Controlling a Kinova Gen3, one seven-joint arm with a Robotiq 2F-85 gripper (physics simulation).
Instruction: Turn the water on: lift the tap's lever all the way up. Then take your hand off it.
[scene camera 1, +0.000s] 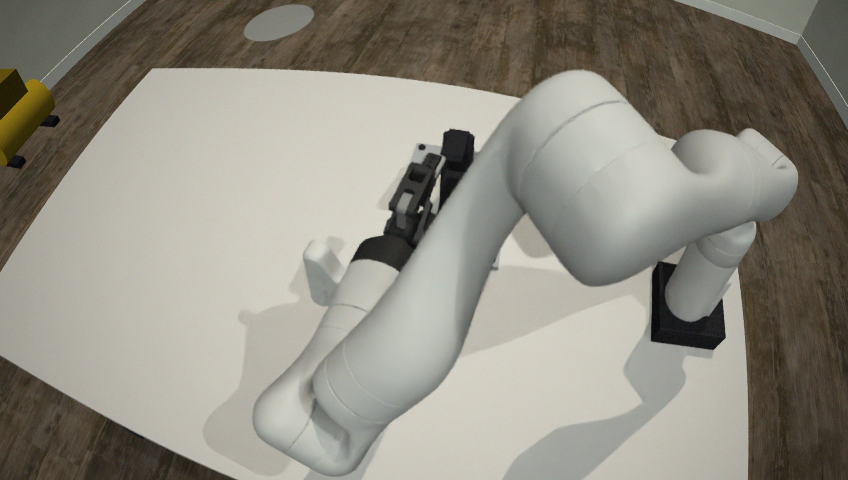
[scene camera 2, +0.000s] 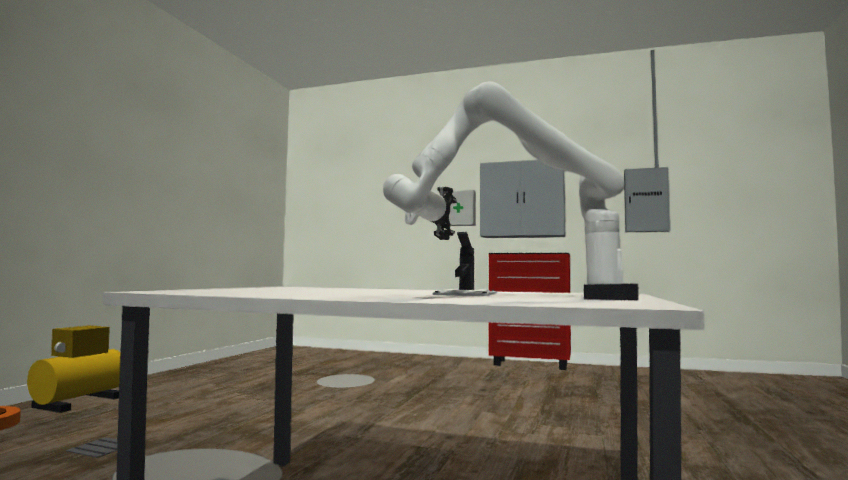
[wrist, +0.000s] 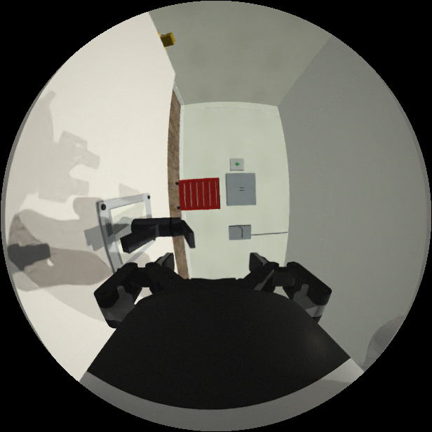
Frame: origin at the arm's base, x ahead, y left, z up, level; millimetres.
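Seen in the pictures: gripper, fingertip midpoint: (scene camera 1: 432, 186) (scene camera 2: 453, 217); arm's base, origin of the base link: (scene camera 1: 686, 298) (scene camera 2: 604, 284).
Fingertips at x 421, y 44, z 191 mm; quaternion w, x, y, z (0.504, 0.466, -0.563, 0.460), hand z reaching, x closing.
Offsets run from my fingertips to a thing's middle. "*": to the spot under its first point. Level surfaces: height alone.
The black tap {* 6 mm back, 133 mm right, 138 mm down} (scene camera 1: 452, 184) (scene camera 2: 467, 270) (wrist: 160, 227) stands upright on a pale frame-like base plate {* 16 mm back, 91 mm right, 222 mm down} (scene camera 2: 464, 292) (wrist: 125, 201). Its lever {6 mm back, 138 mm right, 60 mm down} (scene camera 1: 458, 142) (scene camera 2: 464, 240) (wrist: 188, 234) rises steeply from the top of the column and leans a little left in scene camera 2's view. My gripper (scene camera 2: 452, 214) (wrist: 211, 261) is open and empty, its fingers one above the other. It is left of the lever in that view, at and above the height of the lever's tip, with a gap between them. In scene camera 1's view my arm hides part of the tap and plate.
The tap is on the white table {231 mm down} (scene camera 1: 178, 178) (scene camera 2: 357, 300). The arm's black base (scene camera 1: 687, 333) (scene camera 2: 611, 291) is at the table's right. A red drawer cabinet (scene camera 2: 529, 273) (wrist: 199, 194) and a grey wall cabinet (scene camera 2: 522, 199) (wrist: 240, 195) are beyond the table.
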